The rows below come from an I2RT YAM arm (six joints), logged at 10 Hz.
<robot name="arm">
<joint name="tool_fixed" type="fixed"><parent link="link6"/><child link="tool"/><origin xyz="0 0 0" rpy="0 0 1.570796"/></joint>
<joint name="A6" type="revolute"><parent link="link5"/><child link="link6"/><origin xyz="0.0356 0 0.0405" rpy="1.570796 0 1.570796"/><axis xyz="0 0 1"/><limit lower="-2.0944" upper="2.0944"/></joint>
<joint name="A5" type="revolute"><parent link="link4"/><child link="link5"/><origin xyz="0.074 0.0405 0.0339" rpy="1.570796 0 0"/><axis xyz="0 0 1"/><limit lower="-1.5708" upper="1.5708"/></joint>
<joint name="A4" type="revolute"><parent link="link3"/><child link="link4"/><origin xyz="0.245 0.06 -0.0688" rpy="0 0 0"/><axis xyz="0 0 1"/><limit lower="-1.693" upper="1.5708"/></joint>
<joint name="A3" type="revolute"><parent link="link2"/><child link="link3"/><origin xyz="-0.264 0 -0.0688" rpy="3.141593 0 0"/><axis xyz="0 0 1"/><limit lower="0" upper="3.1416"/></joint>
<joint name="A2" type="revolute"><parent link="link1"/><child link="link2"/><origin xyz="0.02 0.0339 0.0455" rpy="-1.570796 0 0"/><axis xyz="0 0 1"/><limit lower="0" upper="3.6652"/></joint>
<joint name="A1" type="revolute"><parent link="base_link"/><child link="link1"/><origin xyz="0 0 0.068" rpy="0 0 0"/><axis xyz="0 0 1"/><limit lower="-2.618" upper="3.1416"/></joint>
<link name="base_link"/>
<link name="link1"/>
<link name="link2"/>
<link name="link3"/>
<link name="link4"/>
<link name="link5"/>
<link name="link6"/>
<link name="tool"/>
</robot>
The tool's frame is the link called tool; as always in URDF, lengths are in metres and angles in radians.
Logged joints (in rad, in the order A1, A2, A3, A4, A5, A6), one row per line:
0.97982 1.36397 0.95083 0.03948 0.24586 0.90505
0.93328 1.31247 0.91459 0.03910 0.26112 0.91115
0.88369 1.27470 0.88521 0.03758 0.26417 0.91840
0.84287 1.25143 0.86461 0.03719 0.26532 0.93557
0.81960 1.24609 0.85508 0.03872 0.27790 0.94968
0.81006 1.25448 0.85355 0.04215 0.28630 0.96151
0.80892 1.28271 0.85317 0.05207 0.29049 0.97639
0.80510 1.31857 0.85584 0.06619 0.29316 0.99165
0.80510 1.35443 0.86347 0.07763 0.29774 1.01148
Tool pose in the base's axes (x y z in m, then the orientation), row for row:
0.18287 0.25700 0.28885 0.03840 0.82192 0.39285 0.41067
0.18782 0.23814 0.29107 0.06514 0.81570 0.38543 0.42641
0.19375 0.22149 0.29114 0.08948 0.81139 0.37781 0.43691
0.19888 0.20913 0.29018 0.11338 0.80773 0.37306 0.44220
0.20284 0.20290 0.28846 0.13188 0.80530 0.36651 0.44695
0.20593 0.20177 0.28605 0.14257 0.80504 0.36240 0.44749
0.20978 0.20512 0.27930 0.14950 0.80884 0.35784 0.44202
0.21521 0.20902 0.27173 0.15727 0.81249 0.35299 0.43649
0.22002 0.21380 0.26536 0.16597 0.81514 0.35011 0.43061
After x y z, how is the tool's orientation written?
As a quaternion, x y z w.
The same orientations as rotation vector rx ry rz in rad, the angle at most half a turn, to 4 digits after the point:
0.0967 2.0690 0.9889
0.1628 2.0386 0.9632
0.2226 2.0181 0.9397
0.2813 2.0042 0.9257
0.3265 1.9939 0.9075
0.3529 1.9928 0.8971
0.3710 2.0071 0.8880
0.3912 2.0212 0.8781
0.4140 2.0333 0.8733

